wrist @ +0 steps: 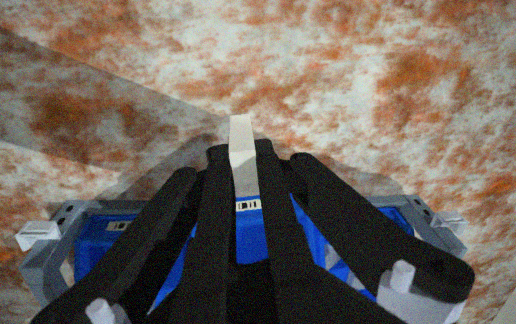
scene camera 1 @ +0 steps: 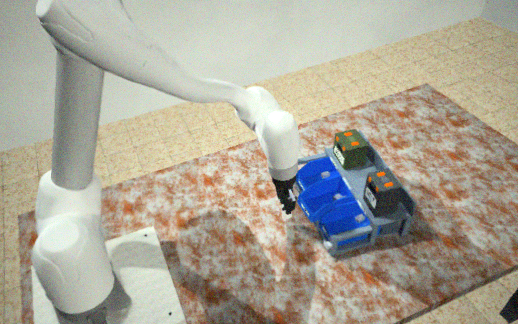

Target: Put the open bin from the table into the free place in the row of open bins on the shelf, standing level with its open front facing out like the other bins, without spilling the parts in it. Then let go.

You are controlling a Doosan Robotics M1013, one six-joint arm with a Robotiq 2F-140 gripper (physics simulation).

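Places are measured from the arm's base along level axes (x left, y ahead, z down), in millimetres.
Pixels of known places: gripper, between the fingertips: [wrist: 242, 132] [scene camera 1: 287, 217]; arm's base, origin of its link: [scene camera 1: 89, 297].
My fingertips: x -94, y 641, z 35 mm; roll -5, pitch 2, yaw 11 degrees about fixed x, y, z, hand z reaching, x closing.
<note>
Ahead of a thing's pixels: the offset from my fingertips to its middle. "pt": to the spot under its first point. Level surfaces: height alone.
My gripper [scene camera 1: 288, 210] [wrist: 242, 132] is shut with nothing between its fingers; its tips are in front of the row of bins, on the open-front side. Three blue open bins stand side by side on the grey shelf [scene camera 1: 355, 182] [wrist: 37, 280]. The middle bin @[pt dx +9, dy +162, dz +12 mm] [scene camera 1: 320, 196] [wrist: 251, 235] looks roughly level, its front a little farther out than its neighbours. The far bin @[pt dx +110, dy +222, dz +10 mm] [scene camera 1: 314, 173] and near bin @[pt dx -121, dy +160, dz +17 mm] [scene camera 1: 345, 220] flank it. Light grey parts show inside the bins. In the wrist view the fingers hide much of the row; whether fingertips touch the middle bin cannot be told.
A green box @[dx +30, dy +308, dz -124 mm] [scene camera 1: 351, 150] and a dark grey box @[dx -187, dy +228, dz -137 mm] [scene camera 1: 384, 195] with orange marks stand on the shelf's upper board. The shelf's side rails bound the row. The shelf stands on the mottled orange and white table @[dz +26 mm] [scene camera 1: 240, 260]. The arm's white base plate [scene camera 1: 150, 280] is at the lower left.
</note>
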